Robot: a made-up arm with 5 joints.
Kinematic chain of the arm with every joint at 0, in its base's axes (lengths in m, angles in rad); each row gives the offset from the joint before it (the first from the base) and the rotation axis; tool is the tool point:
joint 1: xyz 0 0 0.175 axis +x
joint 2: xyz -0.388 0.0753 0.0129 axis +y
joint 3: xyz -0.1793 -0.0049 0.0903 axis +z
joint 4: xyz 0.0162 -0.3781 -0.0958 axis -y
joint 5: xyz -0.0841 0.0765 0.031 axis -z
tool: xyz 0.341 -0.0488 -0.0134
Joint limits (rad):
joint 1: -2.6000..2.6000
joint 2: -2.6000..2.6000
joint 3: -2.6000..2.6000
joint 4: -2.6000..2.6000
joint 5: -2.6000..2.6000
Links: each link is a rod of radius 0.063 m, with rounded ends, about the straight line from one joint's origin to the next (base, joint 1, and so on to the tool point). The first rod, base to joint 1, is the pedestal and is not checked.
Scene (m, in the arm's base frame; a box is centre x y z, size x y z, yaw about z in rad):
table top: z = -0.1
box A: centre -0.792 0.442 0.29 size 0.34 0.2 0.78 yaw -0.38
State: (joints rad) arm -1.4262 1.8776 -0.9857 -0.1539 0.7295
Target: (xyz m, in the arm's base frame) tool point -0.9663 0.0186 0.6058
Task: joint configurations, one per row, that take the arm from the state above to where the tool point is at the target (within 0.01 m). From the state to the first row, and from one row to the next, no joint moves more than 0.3 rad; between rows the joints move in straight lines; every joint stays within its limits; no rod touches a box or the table.
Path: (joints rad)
1: -1.1828 1.6490 -0.9704 -0.3667 0.7366
2: -0.9394 1.4204 -0.9552 -0.5795 0.7437
3: -0.6960 1.1918 -0.9399 -0.7923 0.7507
4: -0.4526 0.9632 -0.9247 -1.0052 0.7578
5: -0.2807 0.6686 -1.0604 -0.9168 0.9589
6: -0.1088 0.3741 -1.1961 -0.8284 1.1600
7: -0.3416 0.4246 -1.1710 -0.6820 1.0466
8: -0.5744 0.4751 -1.1459 -0.5356 0.9333
9: -0.8072 0.5257 -1.1208 -0.3891 0.8199

